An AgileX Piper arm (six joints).
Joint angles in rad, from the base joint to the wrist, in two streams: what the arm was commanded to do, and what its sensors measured. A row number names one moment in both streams.
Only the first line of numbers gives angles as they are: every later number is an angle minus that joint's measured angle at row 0.
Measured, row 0:
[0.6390 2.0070 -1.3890 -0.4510 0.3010 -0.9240]
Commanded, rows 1 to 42:
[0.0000 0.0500 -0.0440 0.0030 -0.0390 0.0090]
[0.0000 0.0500 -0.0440 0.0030 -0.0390 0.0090]
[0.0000 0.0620 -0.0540 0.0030 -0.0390 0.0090]
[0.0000 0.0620 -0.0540 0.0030 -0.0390 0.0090]
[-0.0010 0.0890 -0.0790 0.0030 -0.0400 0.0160]
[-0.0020 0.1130 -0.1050 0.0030 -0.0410 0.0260]
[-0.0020 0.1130 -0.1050 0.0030 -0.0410 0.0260]
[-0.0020 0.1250 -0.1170 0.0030 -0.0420 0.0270]
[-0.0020 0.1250 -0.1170 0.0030 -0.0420 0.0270]
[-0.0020 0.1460 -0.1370 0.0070 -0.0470 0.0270]
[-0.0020 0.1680 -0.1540 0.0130 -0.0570 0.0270]
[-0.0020 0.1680 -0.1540 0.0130 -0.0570 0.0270]
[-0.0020 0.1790 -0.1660 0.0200 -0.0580 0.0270]
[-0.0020 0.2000 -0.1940 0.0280 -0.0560 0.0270]
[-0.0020 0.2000 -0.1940 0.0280 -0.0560 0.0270]
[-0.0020 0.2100 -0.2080 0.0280 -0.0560 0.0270]
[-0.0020 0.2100 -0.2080 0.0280 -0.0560 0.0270]
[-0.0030 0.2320 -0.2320 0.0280 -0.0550 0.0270]
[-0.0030 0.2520 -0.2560 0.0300 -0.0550 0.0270]
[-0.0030 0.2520 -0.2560 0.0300 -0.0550 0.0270]
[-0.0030 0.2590 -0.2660 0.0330 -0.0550 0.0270]
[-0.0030 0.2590 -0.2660 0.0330 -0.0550 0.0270]
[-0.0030 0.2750 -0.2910 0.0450 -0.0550 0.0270]
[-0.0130 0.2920 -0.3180 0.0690 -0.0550 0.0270]
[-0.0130 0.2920 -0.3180 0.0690 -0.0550 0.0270]
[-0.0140 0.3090 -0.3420 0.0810 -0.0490 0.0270]
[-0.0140 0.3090 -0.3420 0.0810 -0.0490 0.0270]
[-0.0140 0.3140 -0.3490 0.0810 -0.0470 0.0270]
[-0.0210 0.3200 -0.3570 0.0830 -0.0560 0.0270]
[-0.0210 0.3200 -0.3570 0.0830 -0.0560 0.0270]
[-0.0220 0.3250 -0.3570 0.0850 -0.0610 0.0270]
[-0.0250 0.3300 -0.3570 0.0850 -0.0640 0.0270]
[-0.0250 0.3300 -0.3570 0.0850 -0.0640 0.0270]
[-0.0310 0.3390 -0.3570 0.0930 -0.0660 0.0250]
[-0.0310 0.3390 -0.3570 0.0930 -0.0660 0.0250]
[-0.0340 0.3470 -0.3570 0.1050 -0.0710 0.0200]
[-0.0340 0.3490 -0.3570 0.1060 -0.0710 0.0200]
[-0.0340 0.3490 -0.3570 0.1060 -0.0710 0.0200]
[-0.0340 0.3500 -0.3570 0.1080 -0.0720 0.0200]
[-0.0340 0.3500 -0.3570 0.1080 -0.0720 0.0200]
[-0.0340 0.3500 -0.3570 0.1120 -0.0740 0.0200]
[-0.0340 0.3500 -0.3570 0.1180 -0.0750 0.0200]
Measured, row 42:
[-0.0330 0.3520 -0.3520 0.1050 -0.0620 0.0250]
